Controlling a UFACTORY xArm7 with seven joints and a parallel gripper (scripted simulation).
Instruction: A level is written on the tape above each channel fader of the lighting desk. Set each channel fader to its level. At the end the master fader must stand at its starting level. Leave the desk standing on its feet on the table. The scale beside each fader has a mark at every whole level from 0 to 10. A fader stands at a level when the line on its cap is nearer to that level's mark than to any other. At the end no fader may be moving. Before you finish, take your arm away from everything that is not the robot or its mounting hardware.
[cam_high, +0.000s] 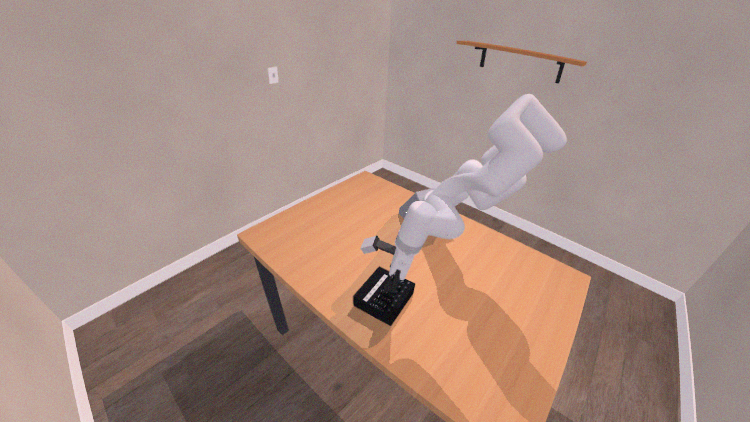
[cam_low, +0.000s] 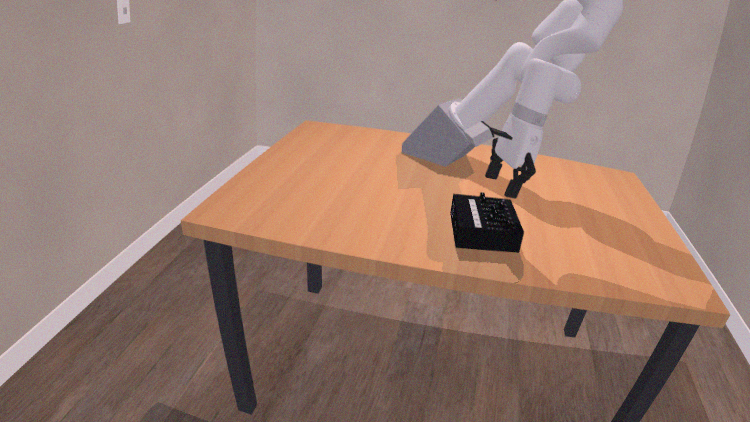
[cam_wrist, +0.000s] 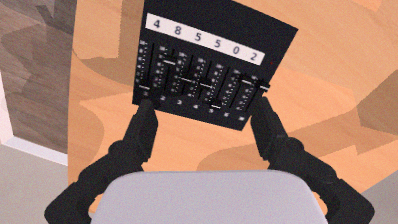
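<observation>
My gripper is now 10 mm to the left of the fader 4 cap and 60 mm above it. The rest, counted from my hand: fader 5 cap (30 mm behind, 10 mm to the left, 60 mm below); fader 2 cap (40 mm ahead, 10 mm to the right, 60 mm below); fader 3 cap (20 mm ahead, 60 mm below).
</observation>
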